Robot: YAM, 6 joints.
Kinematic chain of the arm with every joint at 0, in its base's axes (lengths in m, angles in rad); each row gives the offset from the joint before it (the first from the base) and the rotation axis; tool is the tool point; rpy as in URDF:
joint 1: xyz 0 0 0.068 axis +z
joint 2: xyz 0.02 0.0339 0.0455 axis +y
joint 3: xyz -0.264 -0.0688 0 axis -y
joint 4: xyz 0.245 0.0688 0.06 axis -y
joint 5: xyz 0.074 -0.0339 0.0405 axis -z
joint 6: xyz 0.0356 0 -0.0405 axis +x
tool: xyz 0 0 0 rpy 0 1.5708 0
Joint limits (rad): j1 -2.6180..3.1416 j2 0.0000..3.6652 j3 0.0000..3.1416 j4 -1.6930..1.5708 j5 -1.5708..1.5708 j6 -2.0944..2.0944
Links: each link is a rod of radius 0.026 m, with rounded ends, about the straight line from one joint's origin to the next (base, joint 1, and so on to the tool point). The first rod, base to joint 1, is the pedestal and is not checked.
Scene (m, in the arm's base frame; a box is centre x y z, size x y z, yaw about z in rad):
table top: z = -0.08
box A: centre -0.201 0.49 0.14 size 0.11 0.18 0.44 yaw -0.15
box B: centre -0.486 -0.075 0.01 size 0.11 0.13 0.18 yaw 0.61
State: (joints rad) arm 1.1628 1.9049 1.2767 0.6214 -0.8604 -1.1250
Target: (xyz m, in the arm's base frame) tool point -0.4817 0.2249 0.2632
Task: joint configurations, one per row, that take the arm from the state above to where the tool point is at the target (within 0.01 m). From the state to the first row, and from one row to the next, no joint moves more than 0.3 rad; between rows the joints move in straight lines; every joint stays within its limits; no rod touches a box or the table.
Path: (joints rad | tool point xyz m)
1: 1.4107 1.8510 1.0113 0.8587 -1.0380 -1.3674 | 0.0324 0.3932 0.2266
2: 1.6587 1.7971 0.7459 1.0961 -1.2156 -1.6097 | -0.0630 0.3350 0.1918
3: 1.9066 1.7432 0.4805 1.3334 -1.3932 -1.8520 | -0.1243 0.2498 0.1640
4: 2.1545 1.6893 0.2151 1.5708 -1.5708 -2.0944 | -0.1445 0.1541 0.1447
5: 2.2382 1.7858 0.4737 1.4139 -1.4440 -1.9328 | -0.1980 0.1942 0.1579
6: 2.3218 1.8823 0.7323 1.2569 -1.3172 -1.7713 | -0.2560 0.2237 0.1745
7: 2.4054 1.9788 0.9909 1.1000 -1.1904 -1.6097 | -0.3159 0.2417 0.1941
8: 2.4890 2.0753 1.2495 0.9430 -1.0637 -1.4481 | -0.3752 0.2476 0.2159
9: 2.5726 2.1718 1.5082 0.7861 -0.9369 -1.2866 | -0.4313 0.2418 0.2392
10: 2.6563 2.2683 1.7668 0.6291 -0.8101 -1.1250 | -0.4817 0.2249 0.2632

